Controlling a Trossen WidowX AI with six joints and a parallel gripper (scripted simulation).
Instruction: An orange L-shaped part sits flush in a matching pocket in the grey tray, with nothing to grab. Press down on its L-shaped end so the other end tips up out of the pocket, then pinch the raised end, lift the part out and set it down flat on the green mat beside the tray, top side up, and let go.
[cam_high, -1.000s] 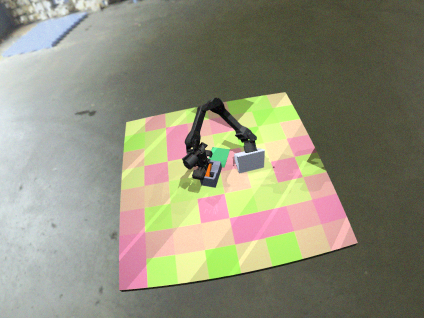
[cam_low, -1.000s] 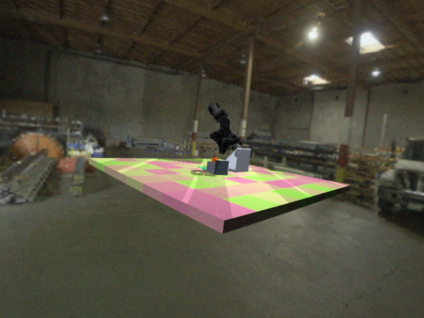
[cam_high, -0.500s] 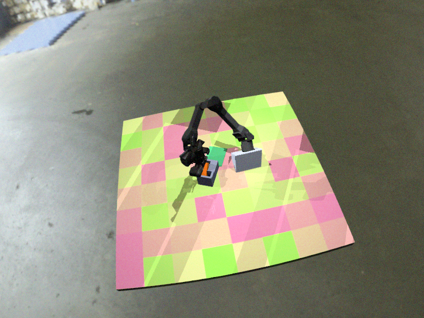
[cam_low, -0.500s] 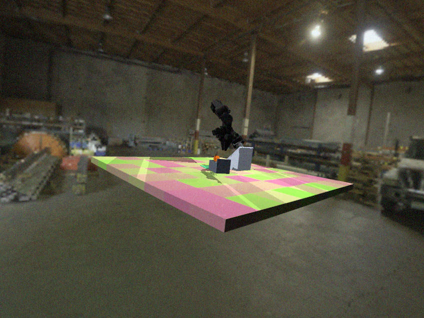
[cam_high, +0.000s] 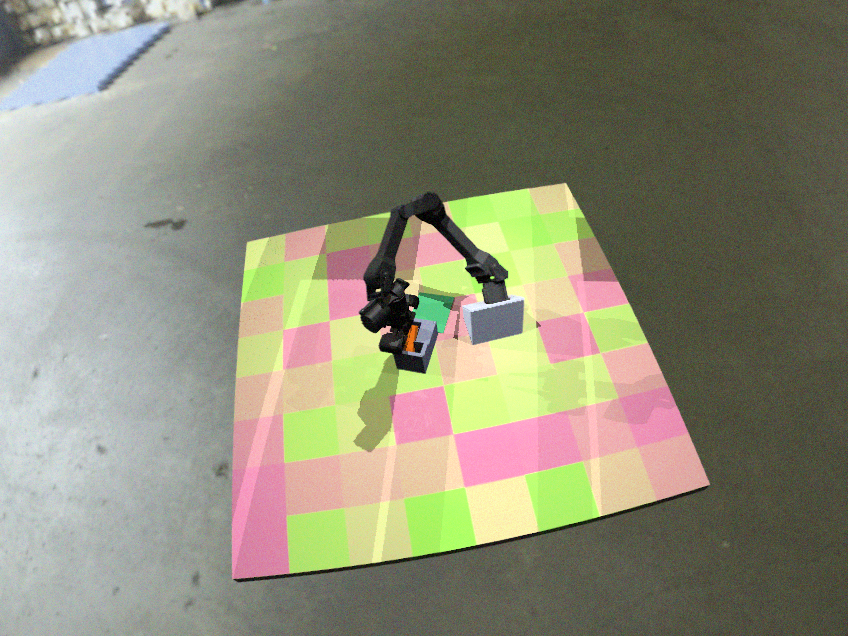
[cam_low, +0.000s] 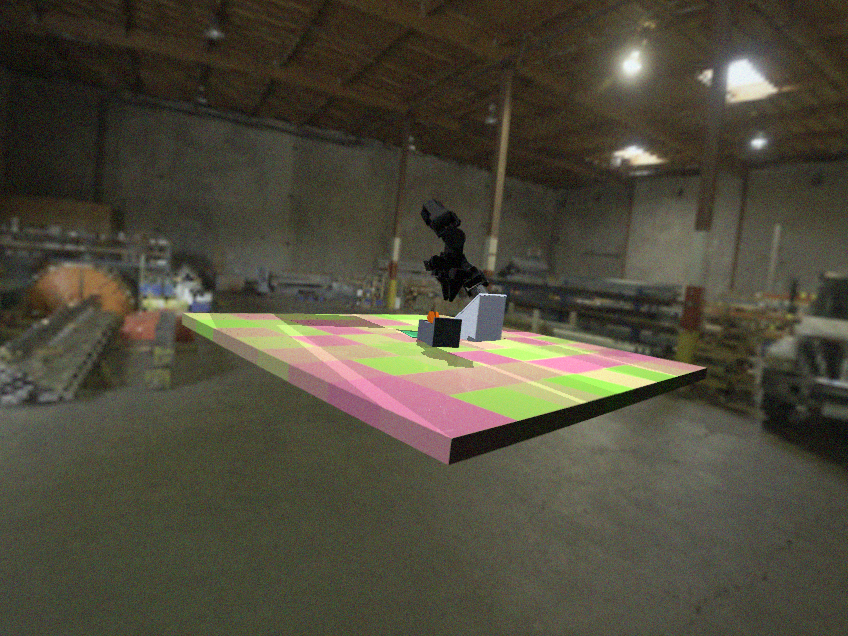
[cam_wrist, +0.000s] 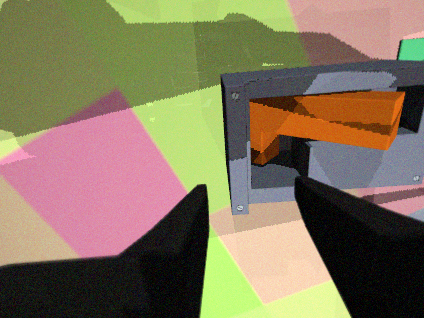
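Now: the orange L-shaped part 100 mm below my gripper tip, 40 mm to the right of it and 30 mm behind it. Round my gripper tip: green mat: 190 mm to the right, 160 mm below, 110 mm behind.
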